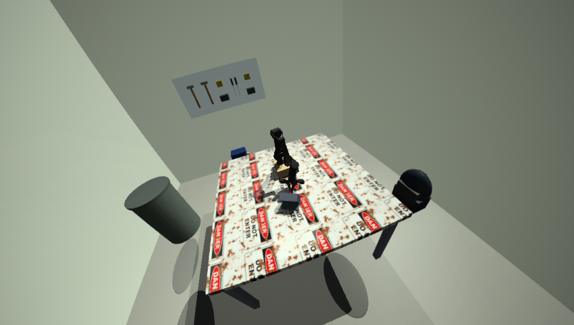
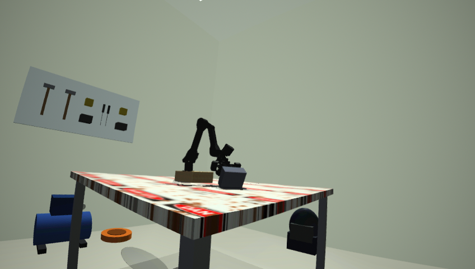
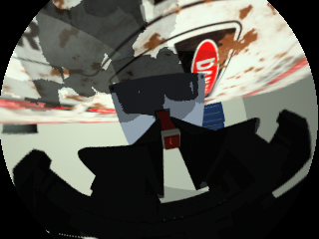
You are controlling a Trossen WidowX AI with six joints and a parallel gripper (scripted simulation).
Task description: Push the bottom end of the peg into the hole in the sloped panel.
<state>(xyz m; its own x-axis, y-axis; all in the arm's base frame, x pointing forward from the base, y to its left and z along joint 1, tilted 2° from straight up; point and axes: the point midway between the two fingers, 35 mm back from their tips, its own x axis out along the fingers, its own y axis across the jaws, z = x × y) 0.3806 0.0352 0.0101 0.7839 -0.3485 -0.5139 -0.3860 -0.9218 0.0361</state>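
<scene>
Right now my gripper tip is 1 cm to the right of the red peg, 1 cm below it and 1 cm past it. Also, from my gripper tip: grey sloped panel 3 cm ahead, 2 cm below, 1 cm to the right.
</scene>
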